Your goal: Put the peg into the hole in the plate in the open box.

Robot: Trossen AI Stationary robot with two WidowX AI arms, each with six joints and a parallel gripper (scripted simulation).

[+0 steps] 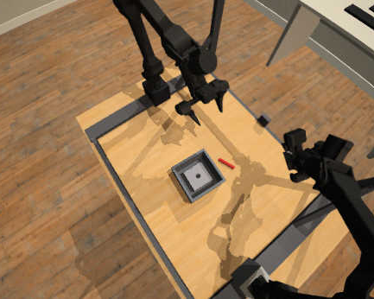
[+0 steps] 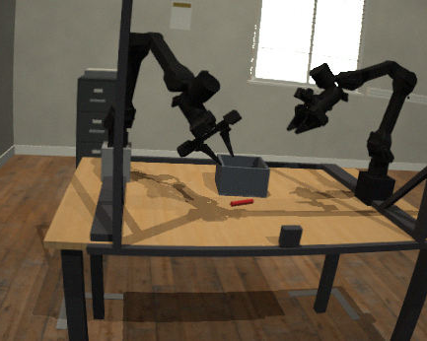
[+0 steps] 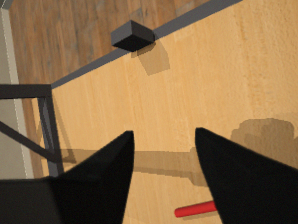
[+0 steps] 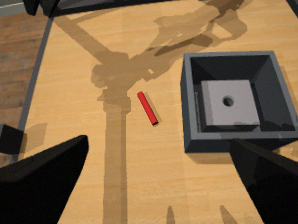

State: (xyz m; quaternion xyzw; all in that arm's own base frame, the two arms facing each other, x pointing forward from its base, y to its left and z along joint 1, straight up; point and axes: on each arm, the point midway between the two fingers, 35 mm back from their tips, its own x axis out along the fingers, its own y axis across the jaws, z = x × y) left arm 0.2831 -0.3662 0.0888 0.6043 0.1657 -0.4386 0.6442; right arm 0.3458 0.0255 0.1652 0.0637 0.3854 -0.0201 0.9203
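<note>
My left hand is 200 mm above the red peg, 160 mm short of it and 90 mm to the left of it. From my left hand the other things lie so: plate (310 mm ahead, 160 mm below, 80 mm to the right); then grey box (310 mm ahead, 180 mm below, 80 mm to the right).
</note>
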